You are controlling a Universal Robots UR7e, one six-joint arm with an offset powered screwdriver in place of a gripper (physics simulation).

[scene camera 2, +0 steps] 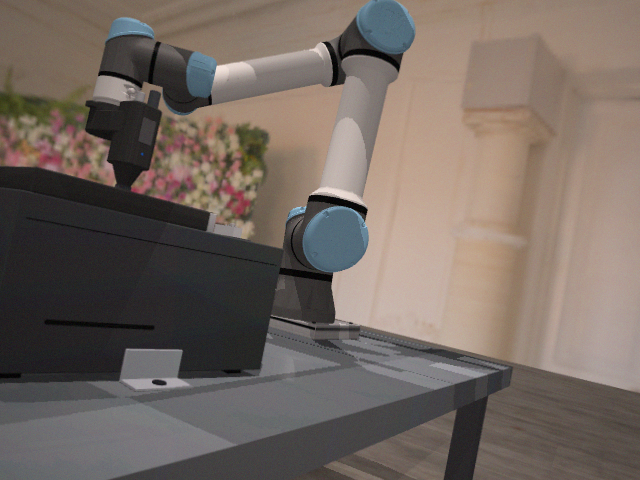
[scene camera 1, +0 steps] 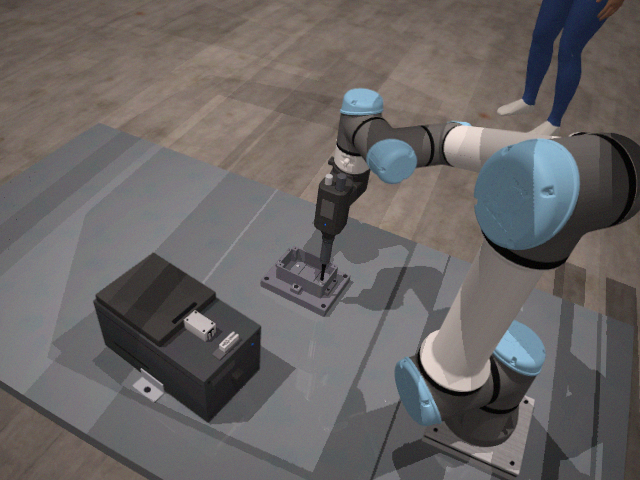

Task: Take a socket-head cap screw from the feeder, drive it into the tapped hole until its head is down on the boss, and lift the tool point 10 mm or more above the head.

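My screwdriver points down, with its thin dark bit reaching into the right end of the open grey housing. The bit's tip is close to the housing's inner right end; whether it touches a screw head or boss is too small to tell. No screw can be made out on the bit. In scene camera 2 the screwdriver's body stands behind the dark screw feeder, which hides the bit and the housing. The feeder has a white block and a small white pick-up part on top.
The housing's flat base plate lies on the grey table. A white angle bracket stands by the feeder. The arm's base plate is at the right. A person's legs show beyond the table.
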